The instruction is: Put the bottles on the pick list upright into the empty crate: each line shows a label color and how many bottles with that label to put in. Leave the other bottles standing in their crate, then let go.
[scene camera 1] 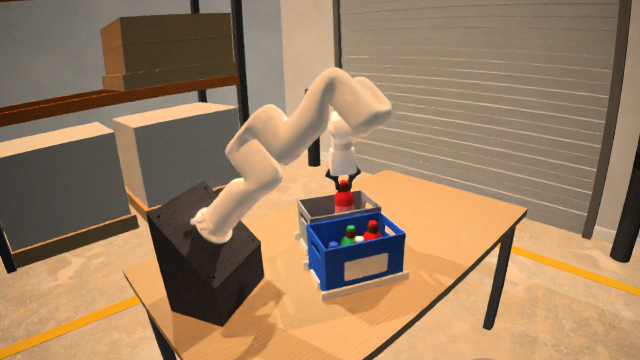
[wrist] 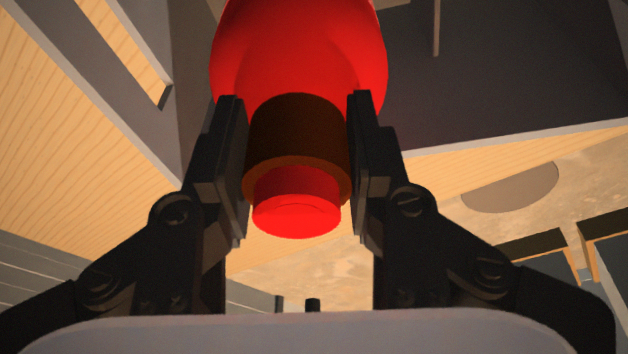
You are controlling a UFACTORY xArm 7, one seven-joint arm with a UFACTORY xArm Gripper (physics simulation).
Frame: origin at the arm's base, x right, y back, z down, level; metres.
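Seen in the pictures: gripper, fingertip midpoint: (scene camera 1: 343, 190) (wrist: 297, 125); arm's base at its link origin: (scene camera 1: 213, 226).
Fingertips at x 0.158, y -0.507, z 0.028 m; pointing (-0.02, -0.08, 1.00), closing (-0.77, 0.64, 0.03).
Pixels of each thing's top centre, then the offset from my fingertips to it. "spot": a spot on its surface instead. Level surfaces: height alone.
- blue crate at its top centre: (scene camera 1: 355, 229) dx +0.158, dy +0.193, dz +0.036 m
- green bottle at its top centre: (scene camera 1: 350, 226) dx +0.126, dy +0.166, dz +0.048 m
- blue-capped bottle at its top centre: (scene camera 1: 333, 243) dx +0.137, dy +0.291, dz +0.048 m
- white cap at its top centre: (scene camera 1: 359, 238) dx +0.189, dy +0.220, dz +0.048 m
- wooden table at its surface level: dz +0.211 m
- thin divider at a spot on its surface: (wrist: 436, 30) spot: dx -0.082, dy +0.033, dz +0.117 m
My gripper (scene camera 1: 343, 188) (wrist: 297, 125) is shut on the neck of a red bottle (scene camera 1: 344, 201) (wrist: 300, 55), which has a dark collar and a red cap and hangs upright. The bottle's lower part is inside the grey crate (scene camera 1: 303, 220) (wrist: 200, 45); its base is hidden. In front of it stands the blue crate (scene camera 1: 330, 270) with a green bottle (scene camera 1: 348, 239), another red bottle (scene camera 1: 372, 231), a blue-capped bottle (scene camera 1: 333, 245) and a white cap (scene camera 1: 359, 239). The lower parts of these are hidden by the crate wall. The pick list's text cannot be read in these views.
Both crates stand close together on the wooden table (scene camera 1: 450, 215), with pale strips (scene camera 1: 365, 286) along the blue crate's foot. The black robot base (scene camera 1: 205, 270) is to their left. A thin divider (wrist: 436, 30) stands inside the grey crate, right of the held bottle in the wrist view.
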